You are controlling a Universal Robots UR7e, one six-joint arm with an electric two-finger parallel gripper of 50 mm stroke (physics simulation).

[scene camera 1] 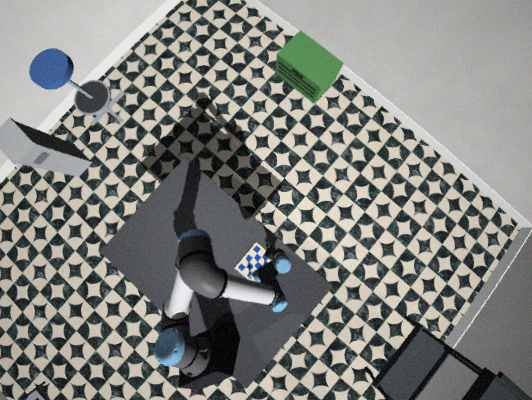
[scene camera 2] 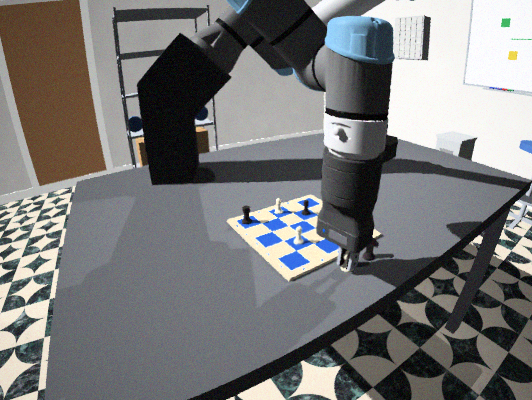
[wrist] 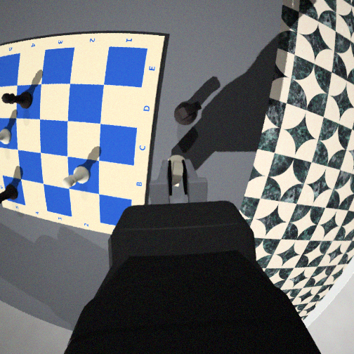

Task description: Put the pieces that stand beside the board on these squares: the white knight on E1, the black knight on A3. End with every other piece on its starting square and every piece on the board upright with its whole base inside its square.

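Frame: origin at the arm's base, x right, y ahead, z up, level; millimetres.
Where they show: gripper, between the fingertips: (scene camera 2: pixel 347 264); arm's base, origin of its link: (scene camera 1: pixel 196 355) (scene camera 2: pixel 208 56).
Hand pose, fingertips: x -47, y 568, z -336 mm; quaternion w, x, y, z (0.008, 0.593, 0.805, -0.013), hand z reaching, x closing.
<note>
Things, the pixels of their top centre, and the offset from my fingertips. "spot": a spot on its surface instead. Level surfaces: height alone.
- black knight, centre of its top: (scene camera 2: pixel 372 237) dz +30, dx -55, dy -6 mm
- board, a spot on its surface: (scene camera 2: pixel 288 278) spot: dz -5, dx +95, dy -21 mm
- dark grey table, height of its surface: dz -9 mm
My gripper (scene camera 2: pixel 346 261) (wrist: pixel 176 170) is shut on the white knight (wrist: pixel 176 169), which is upright at table height beside the board's 1-side edge, near row B. The black knight (scene camera 2: pixel 370 250) (wrist: pixel 187 113) stands on the table beside row D, close to the gripper. The board (scene camera 2: pixel 288 278) (wrist: pixel 156 55) has blue and cream squares. E1 (wrist: pixel 126 66) and A3 (wrist: pixel 58 201) are blue and bare in the wrist view. A white piece (scene camera 2: pixel 299 236) (wrist: pixel 80 175) is on B2, a black piece (scene camera 2: pixel 306 207) (wrist: pixel 23 99) on D4, a white piece (scene camera 2: pixel 279 206) (wrist: pixel 5 136) on C5, a black piece (scene camera 2: pixel 246 215) (wrist: pixel 9 193) on A5.
The dark grey table (scene camera 1: pixel 145 220) (scene camera 2: pixel 150 300) carries the board and the arm. The table's edge runs close beyond the knights, with tiled floor (wrist: pixel 295 175) past it. The arm (scene camera 1: pixel 250 290) (scene camera 2: pixel 350 190) reaches over the table and hides part of the board in both scene views.
</note>
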